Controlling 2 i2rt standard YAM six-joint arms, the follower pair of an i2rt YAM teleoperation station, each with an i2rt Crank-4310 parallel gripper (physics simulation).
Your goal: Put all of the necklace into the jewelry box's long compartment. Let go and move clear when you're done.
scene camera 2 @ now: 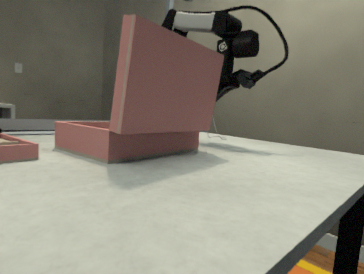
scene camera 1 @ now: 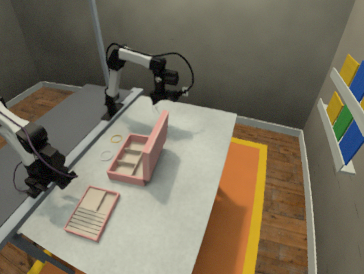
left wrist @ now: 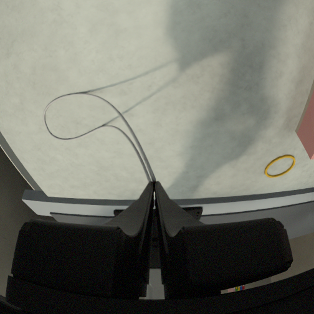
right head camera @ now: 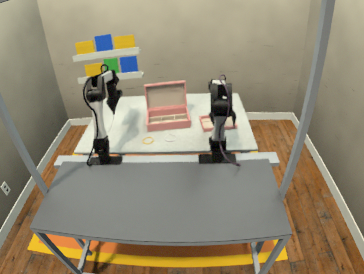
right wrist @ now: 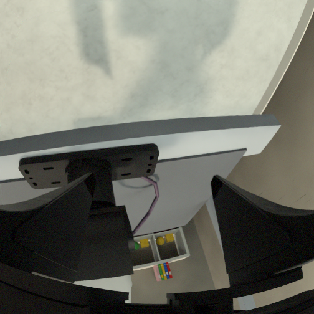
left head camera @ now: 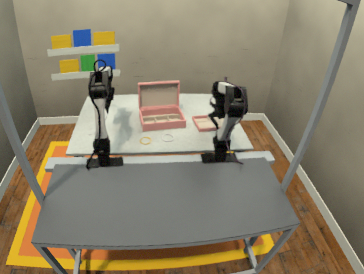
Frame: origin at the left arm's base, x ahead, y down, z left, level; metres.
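Where they show: left gripper, fingertip midpoint: (scene camera 1: 153,105) (right head camera: 114,114) (left head camera: 107,113); right gripper, fingertip midpoint: (right head camera: 226,130); left arm's base, origin of the base link: (scene camera 1: 112,112) (right head camera: 105,161) (left head camera: 104,163); right arm's base, origin of the base link: (right head camera: 217,159) (left head camera: 219,158).
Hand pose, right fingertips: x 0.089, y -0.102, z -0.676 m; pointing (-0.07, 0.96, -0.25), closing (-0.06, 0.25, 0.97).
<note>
Things, the pixels of their top centre, and the offset from my right fingertips. "pt": a spot on its surface instead.
- thin silver necklace, surface spot: (scene camera 2: 217,136) pt dx +0.177, dy +0.097, dz +0.806 m
- gold ring-shaped bangle, middle of its top: (left head camera: 145,140) (scene camera 1: 116,138) dx +0.080, dy +0.096, dz +0.445 m
- raised lid, surface spot: (scene camera 2: 165,80) pt dx +0.398, dy -0.045, dz +0.288 m
The thin silver necklace (left wrist: 65,139) (scene camera 2: 217,136) hangs from my left gripper (left wrist: 154,184) (right head camera: 113,111) (scene camera 2: 218,98), which is shut on it above the table, left of the box in the right head view. Its lower loop lies on the table. The pink jewelry box (left head camera: 163,125) (right head camera: 169,125) (scene camera 1: 126,178) (scene camera 2: 150,146) stands with its lid raised. Its long compartment (scene camera 1: 139,168) runs along the lid side, partly hidden by the lid in scene camera 1. My right gripper (right wrist: 153,177) is open and empty, over the table's front edge, near the tray.
A gold ring-shaped bangle (left head camera: 145,141) (scene camera 1: 116,139) (left wrist: 280,166) and a silver one (left head camera: 167,137) (scene camera 1: 106,155) lie in front of the box. A pink divided tray (right head camera: 205,124) (scene camera 1: 71,233) lies to its right in the head views. The raised lid (scene camera 2: 165,80) stands tall at the back.
</note>
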